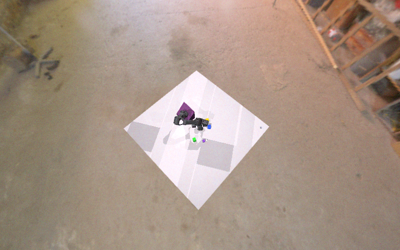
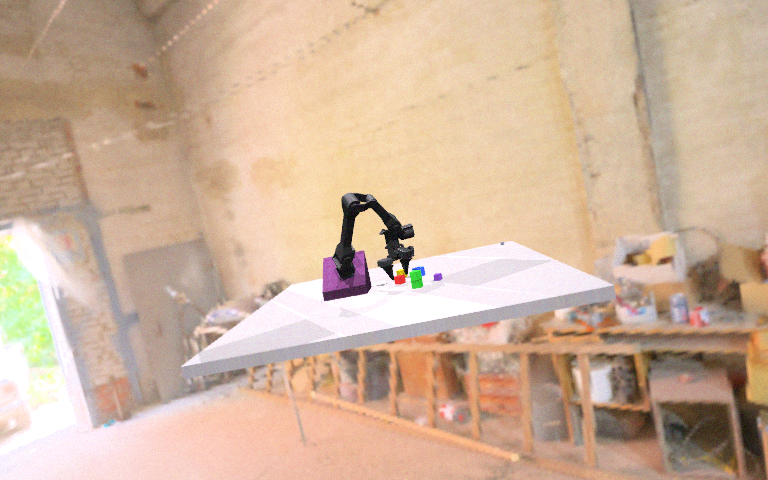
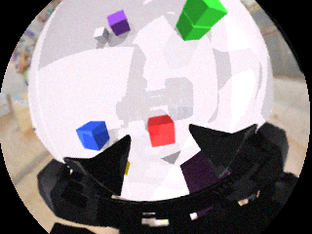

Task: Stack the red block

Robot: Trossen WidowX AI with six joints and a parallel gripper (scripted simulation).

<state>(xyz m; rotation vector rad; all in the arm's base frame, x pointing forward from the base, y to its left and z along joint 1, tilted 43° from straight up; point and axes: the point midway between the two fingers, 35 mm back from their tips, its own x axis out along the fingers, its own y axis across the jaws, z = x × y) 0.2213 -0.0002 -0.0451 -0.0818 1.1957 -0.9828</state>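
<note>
Now: the red block 10 mm below my gripper tip. The rest, counted from my gripper tip: small purple block: 170 mm ahead, 80 mm to the right, 10 mm below; yellow block: 140 mm to the left, 10 mm below; blue block: 80 mm ahead, 90 mm to the left, 10 mm below.
</note>
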